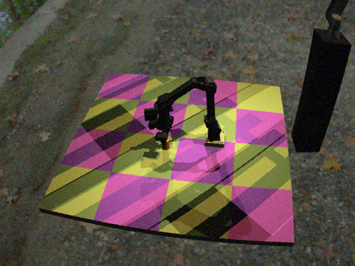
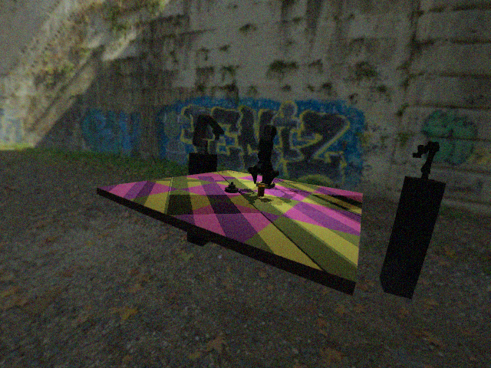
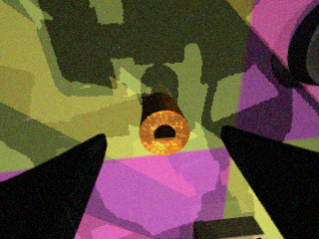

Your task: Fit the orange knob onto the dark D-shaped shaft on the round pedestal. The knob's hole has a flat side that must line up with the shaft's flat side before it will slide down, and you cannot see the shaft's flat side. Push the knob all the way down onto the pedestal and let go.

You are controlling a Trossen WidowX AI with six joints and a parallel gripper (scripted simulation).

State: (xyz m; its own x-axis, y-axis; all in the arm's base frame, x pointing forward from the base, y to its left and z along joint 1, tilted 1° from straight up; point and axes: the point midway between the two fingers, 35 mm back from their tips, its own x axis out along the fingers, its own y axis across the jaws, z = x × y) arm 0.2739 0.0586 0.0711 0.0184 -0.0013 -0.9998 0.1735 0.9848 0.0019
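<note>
The orange knob lies 3 cm below my gripper tip. The rest, counted from my gripper tip: pedestal 3 cm ahead, 19 cm to the right, 3 cm below.
</note>
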